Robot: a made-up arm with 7 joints. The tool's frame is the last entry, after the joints.
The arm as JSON. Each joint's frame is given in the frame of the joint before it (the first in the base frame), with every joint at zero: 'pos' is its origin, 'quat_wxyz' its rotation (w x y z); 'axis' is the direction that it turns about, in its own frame. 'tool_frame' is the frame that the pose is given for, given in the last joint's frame.
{
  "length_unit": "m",
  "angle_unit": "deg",
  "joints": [
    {
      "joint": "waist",
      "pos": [
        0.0,
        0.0,
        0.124
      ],
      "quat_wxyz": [
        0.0,
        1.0,
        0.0,
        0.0
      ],
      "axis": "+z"
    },
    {
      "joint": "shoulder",
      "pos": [
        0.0,
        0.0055,
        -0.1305
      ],
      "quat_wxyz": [
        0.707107,
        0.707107,
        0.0,
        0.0
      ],
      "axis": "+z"
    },
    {
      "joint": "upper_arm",
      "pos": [
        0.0,
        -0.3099,
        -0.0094
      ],
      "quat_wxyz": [
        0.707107,
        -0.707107,
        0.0,
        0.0
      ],
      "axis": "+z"
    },
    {
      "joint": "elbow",
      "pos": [
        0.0,
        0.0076,
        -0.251
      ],
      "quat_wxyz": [
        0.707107,
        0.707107,
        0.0,
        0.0
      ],
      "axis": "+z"
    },
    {
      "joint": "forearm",
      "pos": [
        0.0,
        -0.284,
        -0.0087
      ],
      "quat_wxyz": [
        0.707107,
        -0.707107,
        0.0,
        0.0
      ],
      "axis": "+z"
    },
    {
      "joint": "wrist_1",
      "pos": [
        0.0,
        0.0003,
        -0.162
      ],
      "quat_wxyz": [
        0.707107,
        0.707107,
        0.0,
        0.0
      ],
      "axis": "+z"
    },
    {
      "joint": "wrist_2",
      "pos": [
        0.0,
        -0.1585,
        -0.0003
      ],
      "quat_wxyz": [
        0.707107,
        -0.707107,
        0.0,
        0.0
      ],
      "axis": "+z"
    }
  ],
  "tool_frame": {
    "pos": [
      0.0,
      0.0,
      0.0
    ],
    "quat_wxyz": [
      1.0,
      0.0,
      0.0,
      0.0
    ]
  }
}
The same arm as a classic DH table. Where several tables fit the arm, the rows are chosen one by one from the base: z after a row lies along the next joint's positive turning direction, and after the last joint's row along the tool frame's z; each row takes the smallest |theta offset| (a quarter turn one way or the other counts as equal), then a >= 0, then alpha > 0; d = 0 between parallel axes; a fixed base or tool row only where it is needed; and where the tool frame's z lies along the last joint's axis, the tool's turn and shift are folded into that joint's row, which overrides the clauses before.
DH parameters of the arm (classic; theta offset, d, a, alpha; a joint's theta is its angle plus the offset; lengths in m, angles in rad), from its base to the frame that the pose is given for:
base (fixed): 0.0000 0.0000 0.0000 3.1416
waist: 0.0000 -0.2545 0.0000 1.5708
shoulder: 0.0000 -0.0149 0.0000 -1.5708
upper_arm: 0.0000 -0.5609 0.0000 1.5708
elbow: 0.0000 -0.0163 0.0000 -1.5708
forearm: 0.0000 -0.4460 0.0000 1.5708
wrist_1: 0.0000 -0.0006 0.0000 -1.5708
wrist_2: 0.0000 -0.1585 0.0000 0.0000

